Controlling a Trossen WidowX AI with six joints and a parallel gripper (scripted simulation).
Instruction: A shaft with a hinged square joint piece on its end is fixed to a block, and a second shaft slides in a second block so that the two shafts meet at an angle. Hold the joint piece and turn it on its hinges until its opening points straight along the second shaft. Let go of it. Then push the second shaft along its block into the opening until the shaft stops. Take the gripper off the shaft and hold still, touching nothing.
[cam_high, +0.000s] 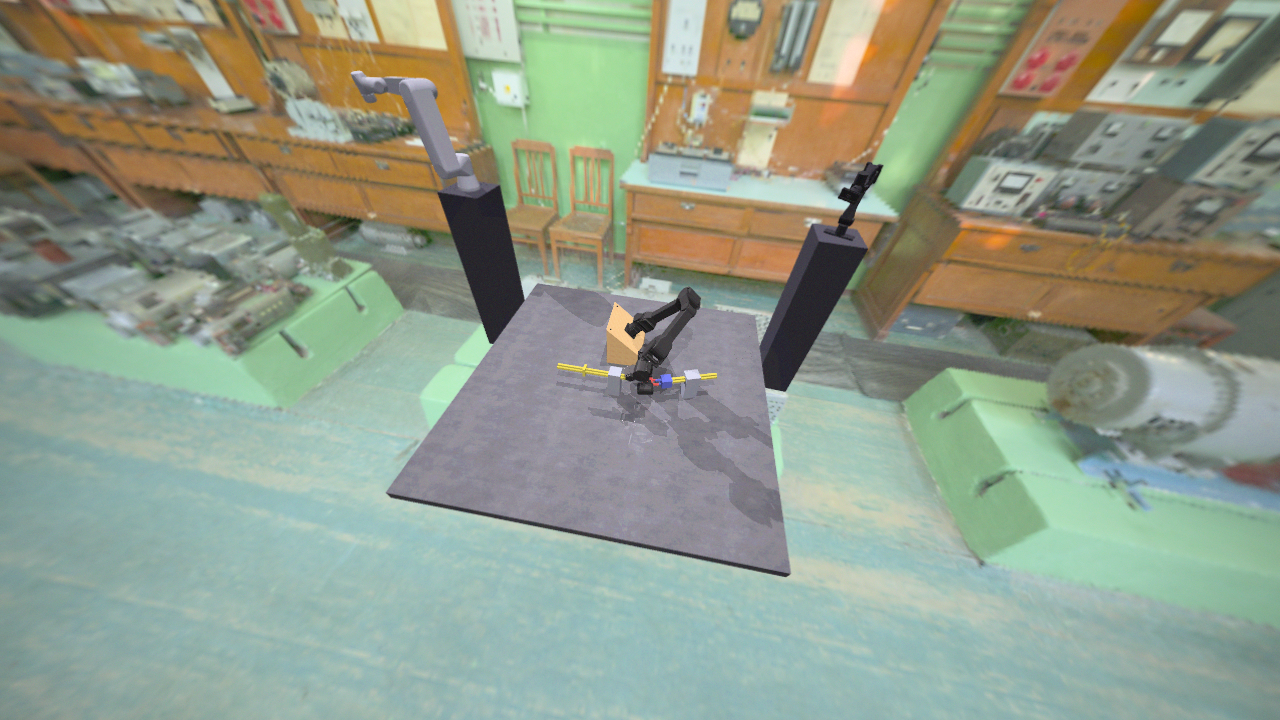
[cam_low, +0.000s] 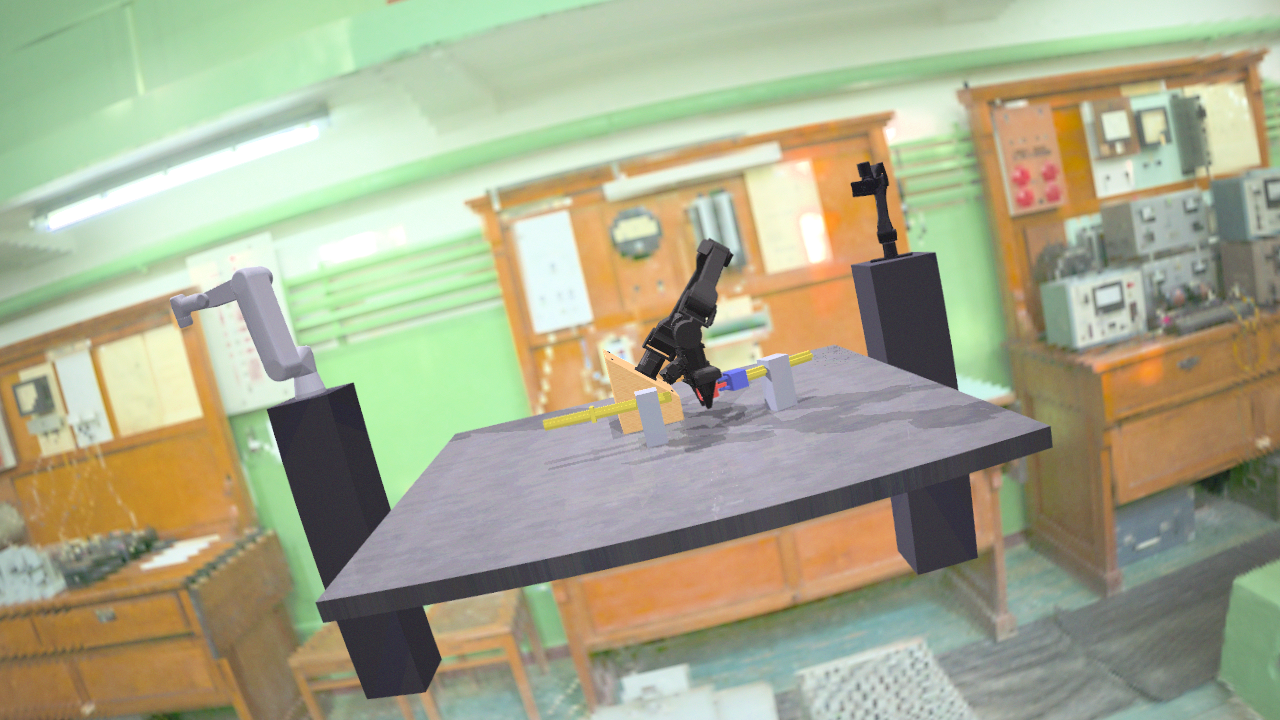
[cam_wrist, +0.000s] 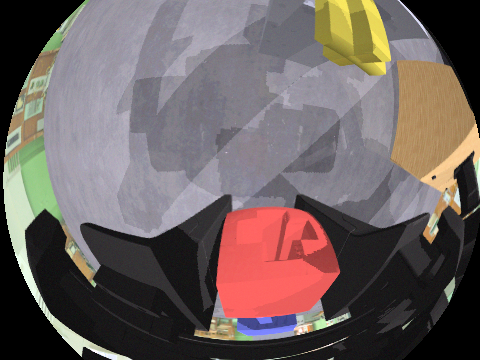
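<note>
My gripper tip is now 4 cm below the red square joint piece and 1 cm to the right of it.
</note>
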